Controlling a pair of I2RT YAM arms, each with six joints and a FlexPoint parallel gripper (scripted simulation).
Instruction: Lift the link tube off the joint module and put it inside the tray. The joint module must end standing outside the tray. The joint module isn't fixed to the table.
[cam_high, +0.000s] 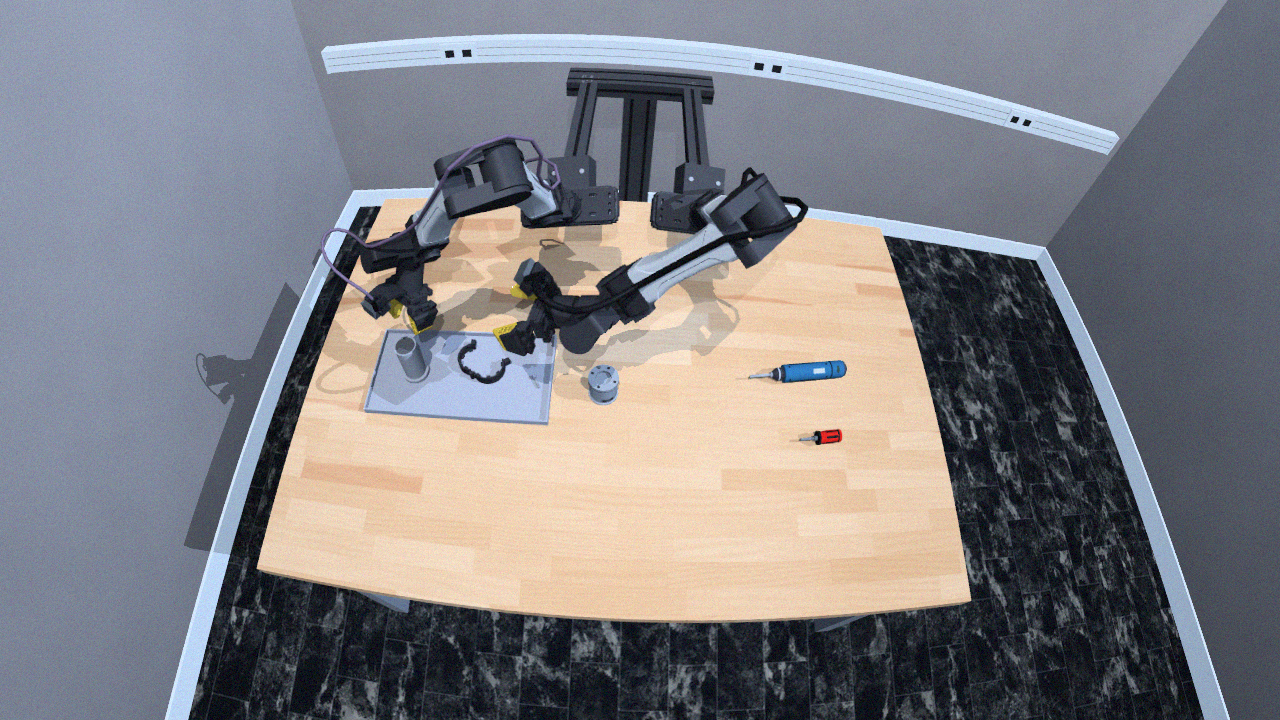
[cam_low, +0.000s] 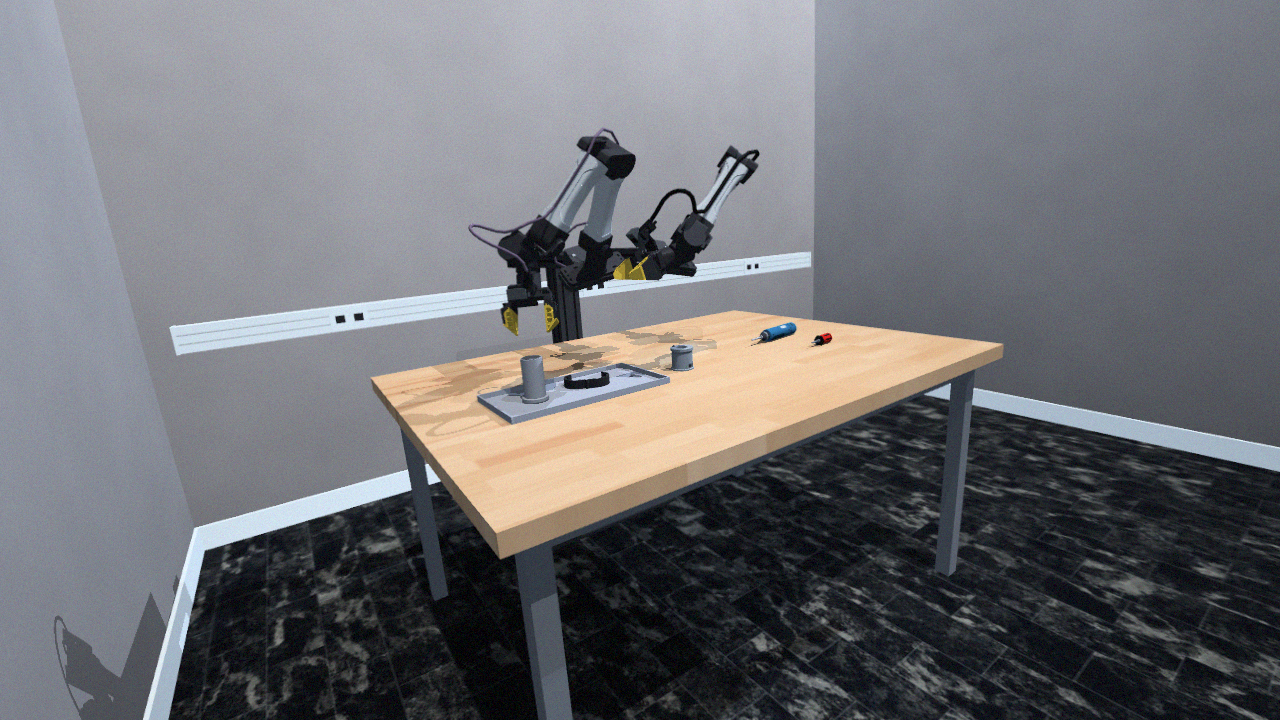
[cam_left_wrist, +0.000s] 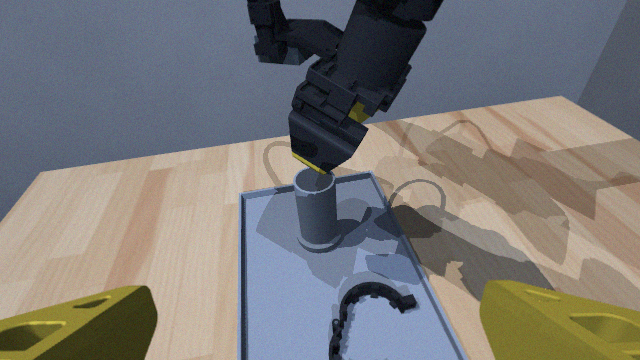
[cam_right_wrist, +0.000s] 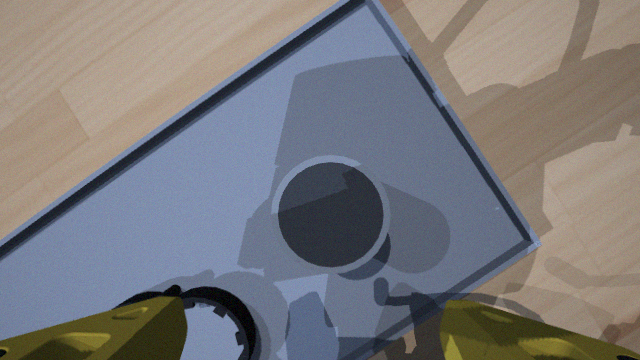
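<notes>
The grey link tube is 1 cm ahead of my right hand, 2 cm to the right of it and 11 cm below it. Round my right hand: tray: 2 cm ahead, 9 cm to the left, 16 cm below; small screw: 2 cm ahead, 26 cm to the left, 16 cm below; black clamp ring: 1 cm behind, 13 cm to the left, 15 cm below.
</notes>
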